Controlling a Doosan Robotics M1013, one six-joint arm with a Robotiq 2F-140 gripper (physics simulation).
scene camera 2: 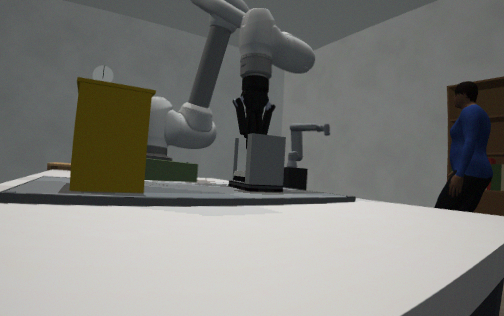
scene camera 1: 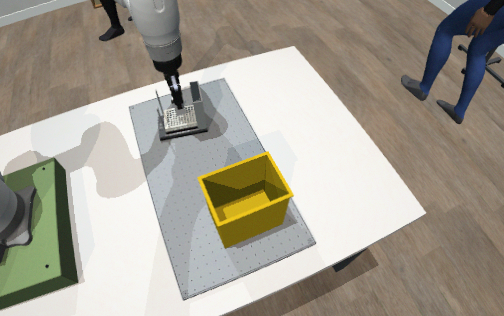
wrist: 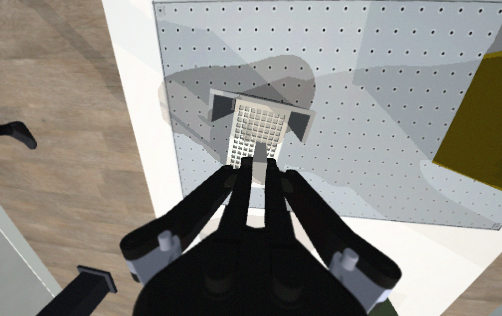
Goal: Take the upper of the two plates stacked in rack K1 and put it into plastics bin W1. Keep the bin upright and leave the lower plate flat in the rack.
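Places are measured from the arm's base along level axes (x ahead, y left, z up), in metres.
Pixels of known places: gripper, fingertip midpoint: (scene camera 1: 180, 113) (wrist: 260, 152); arm's base at its link origin: (scene camera 2: 148, 159) (scene camera 1: 5, 221).
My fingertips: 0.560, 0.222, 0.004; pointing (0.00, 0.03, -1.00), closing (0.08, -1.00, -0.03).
Note:
Ahead of a thing's pixels: the offset from my fingertips to its top centre, as dx, dy, dz. Level surfaces: height alone.
Plastics bin W1, the yellow bin @[+0.098, -0.365, +0.108] (scene camera 1: 254, 226) (scene camera 2: 112, 140) (wrist: 475, 120), stands upright; its visible inside floor shows no plate. Rack K1 @[-0.005, +0.011, +0.070] (scene camera 1: 200, 109) (scene camera 2: 266, 162) (wrist: 300, 123) has a dark base and upright grey side walls. A pale perforated plate @[+0.005, +0.010, -0.025] (scene camera 1: 175, 121) (wrist: 260, 120) lies between the walls; I cannot make out the lower plate separately. My gripper (scene camera 1: 179, 106) (scene camera 2: 252, 134) (wrist: 260, 152) points down over the rack, shut, with no plate between its fingers. A small grey piece shows at the fingertips in the wrist view. The fingertips hide part of the plate there.
The rack and bin stand on a grey perforated board (scene camera 1: 167, 200) (scene camera 2: 215, 199) (wrist: 380, 115) on a white table @[dz -0.085] (scene camera 1: 325, 115) (scene camera 2: 225, 250). The arm's green base block (scene camera 1: 50, 215) (scene camera 2: 175, 170) is on the table. People stand or sit beyond the table.

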